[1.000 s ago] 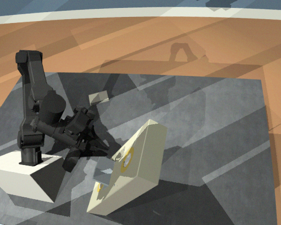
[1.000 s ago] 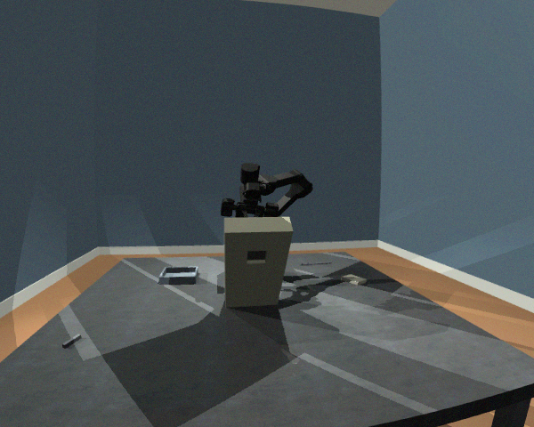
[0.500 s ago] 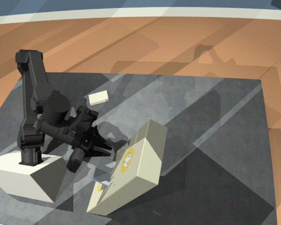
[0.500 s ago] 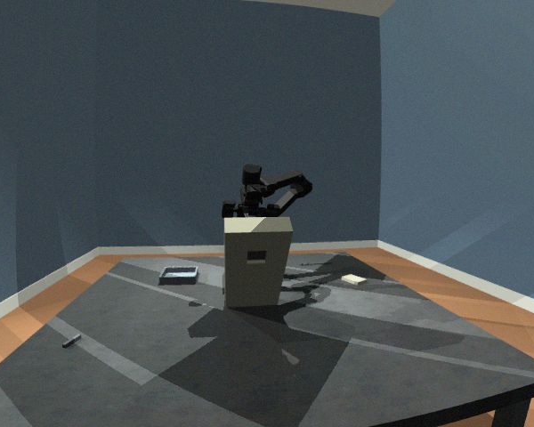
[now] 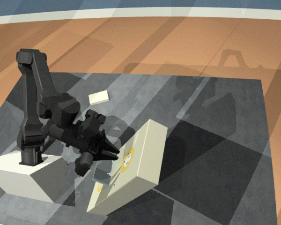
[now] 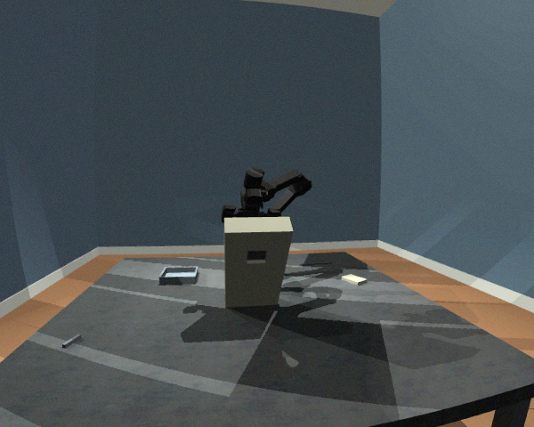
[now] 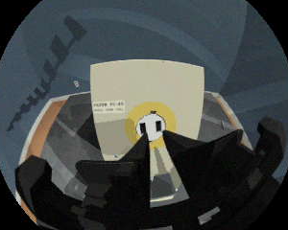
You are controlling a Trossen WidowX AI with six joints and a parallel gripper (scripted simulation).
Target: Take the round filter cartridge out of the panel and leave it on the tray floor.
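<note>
Now: gripper tip 4 cm short of the filter cartridge and 3 cm above it. Round my gripper tip: cream service panel: 1 cm behind, 10 cm below; then tray: 41 cm behind, 29 cm to the right, 26 cm below; then thin dark bar: 15 cm ahead, 51 cm to the right, 26 cm below.
</note>
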